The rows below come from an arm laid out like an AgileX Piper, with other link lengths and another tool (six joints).
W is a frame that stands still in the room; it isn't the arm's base.
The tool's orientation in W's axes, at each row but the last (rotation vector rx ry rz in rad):
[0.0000, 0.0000, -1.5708]
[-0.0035, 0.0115, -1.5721]
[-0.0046, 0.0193, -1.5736]
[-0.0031, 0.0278, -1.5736]
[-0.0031, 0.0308, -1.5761]
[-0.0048, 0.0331, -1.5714]
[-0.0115, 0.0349, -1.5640]
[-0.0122, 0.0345, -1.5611]
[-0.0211, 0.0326, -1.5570]
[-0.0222, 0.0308, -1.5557]
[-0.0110, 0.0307, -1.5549]
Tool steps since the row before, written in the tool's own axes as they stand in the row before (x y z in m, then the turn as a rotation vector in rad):
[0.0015, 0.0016, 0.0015, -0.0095, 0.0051, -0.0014]
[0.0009, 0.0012, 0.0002, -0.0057, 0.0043, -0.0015]
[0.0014, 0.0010, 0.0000, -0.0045, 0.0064, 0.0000]
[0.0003, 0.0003, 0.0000, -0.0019, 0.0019, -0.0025]
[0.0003, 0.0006, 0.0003, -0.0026, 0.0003, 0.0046]
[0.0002, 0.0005, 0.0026, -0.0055, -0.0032, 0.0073]
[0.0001, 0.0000, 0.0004, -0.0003, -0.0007, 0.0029]
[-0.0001, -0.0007, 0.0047, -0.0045, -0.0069, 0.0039]
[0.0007, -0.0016, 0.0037, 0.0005, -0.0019, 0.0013]
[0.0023, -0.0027, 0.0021, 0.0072, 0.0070, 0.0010]
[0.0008, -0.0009, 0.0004, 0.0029, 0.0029, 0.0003]
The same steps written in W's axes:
[0.0016, -0.0015, 0.0015, 0.0051, 0.0095, -0.0014]
[0.0012, -0.0009, 0.0002, 0.0043, 0.0057, -0.0015]
[0.0010, -0.0014, 0.0000, 0.0064, 0.0045, -0.0001]
[0.0003, -0.0003, 0.0000, 0.0019, 0.0019, -0.0025]
[0.0006, -0.0003, 0.0003, 0.0004, 0.0025, 0.0046]
[0.0006, -0.0002, 0.0026, -0.0030, 0.0054, 0.0075]
[0.0000, -0.0001, 0.0004, -0.0006, 0.0003, 0.0029]
[-0.0006, 0.0000, 0.0047, -0.0068, 0.0044, 0.0042]
[-0.0015, -0.0007, 0.0037, -0.0018, -0.0005, 0.0014]
[-0.0026, -0.0024, 0.0022, 0.0071, -0.0071, 0.0007]
[-0.0009, -0.0008, 0.0004, 0.0030, -0.0029, 0.0002]

